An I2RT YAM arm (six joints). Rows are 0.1 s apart.
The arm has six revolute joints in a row. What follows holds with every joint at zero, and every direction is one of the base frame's. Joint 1 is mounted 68 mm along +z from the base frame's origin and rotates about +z. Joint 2 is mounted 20 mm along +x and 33.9 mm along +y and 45.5 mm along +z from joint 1 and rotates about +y. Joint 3 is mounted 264 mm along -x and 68.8 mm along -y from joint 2 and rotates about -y. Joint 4 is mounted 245 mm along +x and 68.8 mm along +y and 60 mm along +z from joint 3 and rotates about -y. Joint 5 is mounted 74 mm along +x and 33.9 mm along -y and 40.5 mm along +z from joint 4 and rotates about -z. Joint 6 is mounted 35.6 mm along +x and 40.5 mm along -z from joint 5 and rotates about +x. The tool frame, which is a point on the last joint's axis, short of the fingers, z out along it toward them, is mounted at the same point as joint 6; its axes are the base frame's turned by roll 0, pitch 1.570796 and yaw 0 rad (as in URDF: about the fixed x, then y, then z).
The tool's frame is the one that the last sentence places.
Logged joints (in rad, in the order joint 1, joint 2, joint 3, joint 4, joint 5, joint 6), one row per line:
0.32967 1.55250 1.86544 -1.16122 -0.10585 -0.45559
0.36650 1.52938 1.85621 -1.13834 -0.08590 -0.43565
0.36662 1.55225 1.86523 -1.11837 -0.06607 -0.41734
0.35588 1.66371 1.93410 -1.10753 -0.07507 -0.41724
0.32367 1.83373 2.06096 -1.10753 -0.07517 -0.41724
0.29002 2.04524 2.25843 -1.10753 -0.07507 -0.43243
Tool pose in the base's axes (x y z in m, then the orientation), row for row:
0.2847 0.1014 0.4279 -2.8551 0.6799 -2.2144
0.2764 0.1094 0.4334 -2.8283 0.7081 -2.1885
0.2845 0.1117 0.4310 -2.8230 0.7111 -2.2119
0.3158 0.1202 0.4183 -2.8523 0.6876 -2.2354
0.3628 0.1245 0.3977 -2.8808 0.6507 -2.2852
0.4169 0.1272 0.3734 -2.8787 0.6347 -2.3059
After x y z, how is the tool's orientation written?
As angles about the fixed x, y, z axes (roll, pitch, yaw), in radians.
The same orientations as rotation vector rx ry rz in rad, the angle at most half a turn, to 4 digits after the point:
-0.9680 2.2113 0.0703
-0.9664 2.1744 0.0694
-0.9362 2.1822 0.0542
-0.9391 2.2149 0.0619
-0.9172 2.2701 0.0508
-0.9004 2.2913 0.0306

